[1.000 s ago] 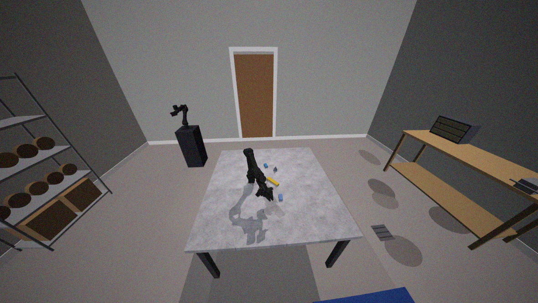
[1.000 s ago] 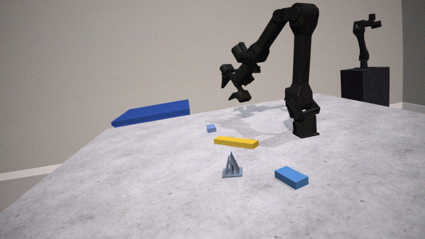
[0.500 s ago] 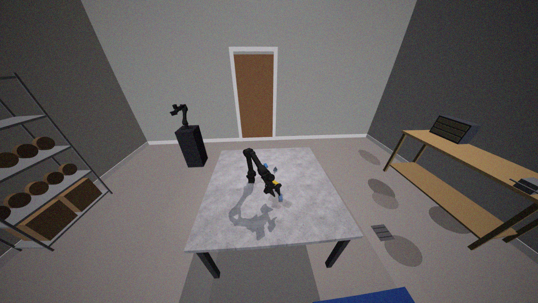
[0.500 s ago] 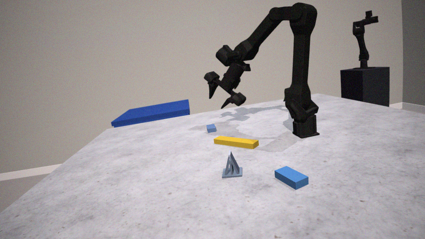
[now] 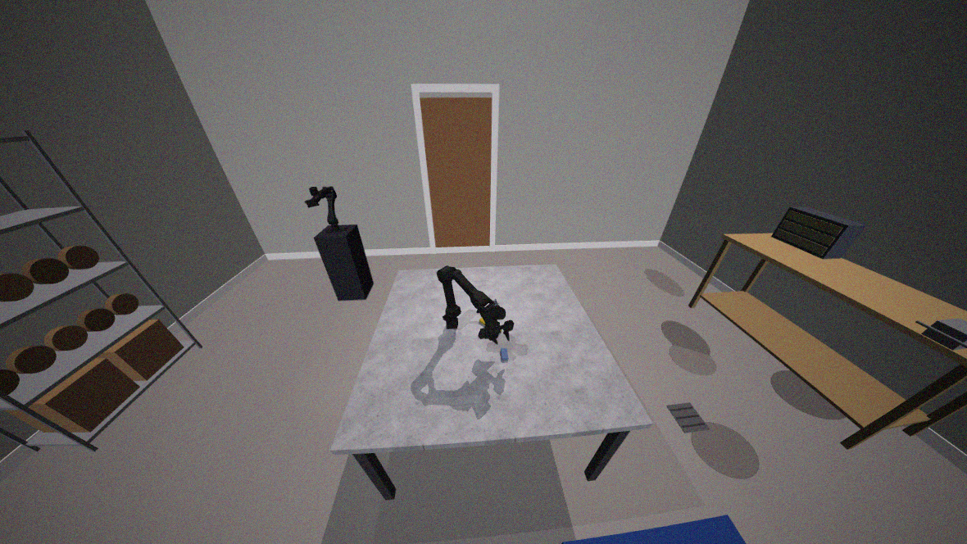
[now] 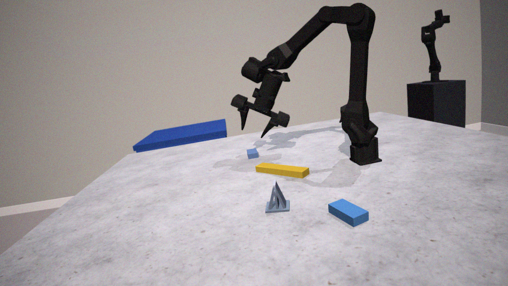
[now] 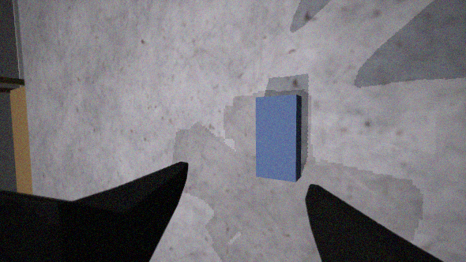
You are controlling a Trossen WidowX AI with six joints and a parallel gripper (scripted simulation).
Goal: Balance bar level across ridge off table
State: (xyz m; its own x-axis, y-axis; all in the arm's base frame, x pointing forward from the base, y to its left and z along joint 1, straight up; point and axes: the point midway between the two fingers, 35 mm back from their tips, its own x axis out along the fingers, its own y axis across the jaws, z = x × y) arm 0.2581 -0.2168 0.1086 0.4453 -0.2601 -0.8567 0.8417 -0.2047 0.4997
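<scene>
Now: gripper tip 50 mm past the yellow bar, 200 mm to the right of it and 70 mm above it. Round my gripper tip: grey triangular ridge (390 mm to the left, 50 mm below); then blue block (100 mm behind, 470 mm to the left, 70 mm below).
</scene>
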